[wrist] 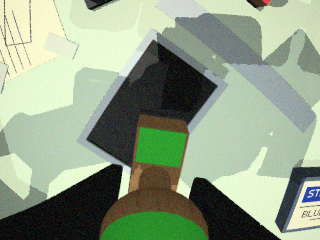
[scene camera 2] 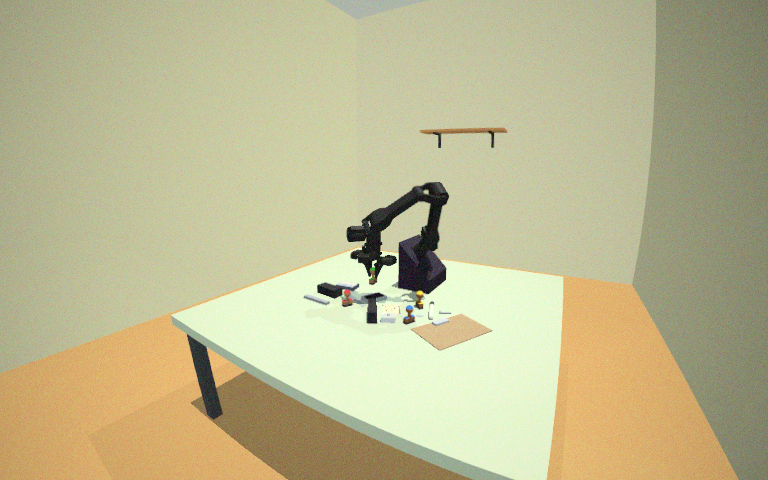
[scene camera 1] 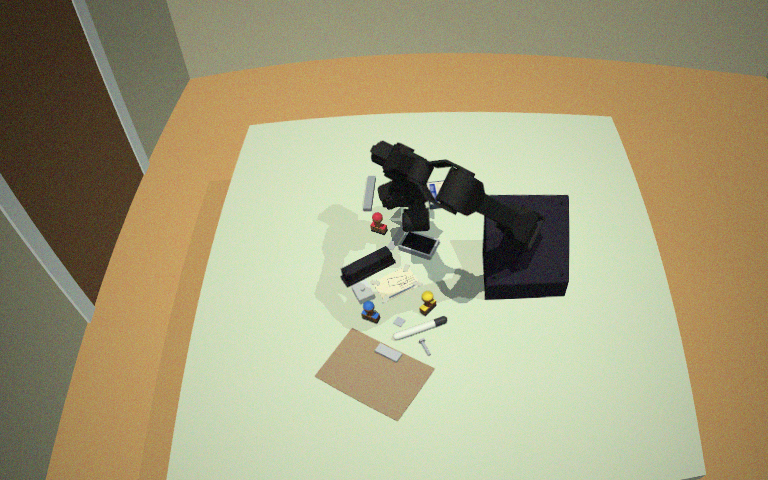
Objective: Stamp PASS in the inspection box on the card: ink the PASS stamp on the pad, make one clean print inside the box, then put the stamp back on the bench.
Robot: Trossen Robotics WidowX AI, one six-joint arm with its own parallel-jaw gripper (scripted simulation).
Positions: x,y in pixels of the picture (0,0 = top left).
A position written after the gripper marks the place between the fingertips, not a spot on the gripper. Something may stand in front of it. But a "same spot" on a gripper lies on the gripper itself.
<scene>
gripper: wrist 156,182; scene camera 2; scene camera 1
brown clipboard: scene camera 2; scene camera 1; not seen in the wrist view (out of frame)
same spot on gripper: (scene camera 1: pixel 416 218) = (scene camera 2: pixel 390 256)
same spot on brown clipboard: (scene camera 1: pixel 387 380) = (scene camera 2: pixel 460 327)
</scene>
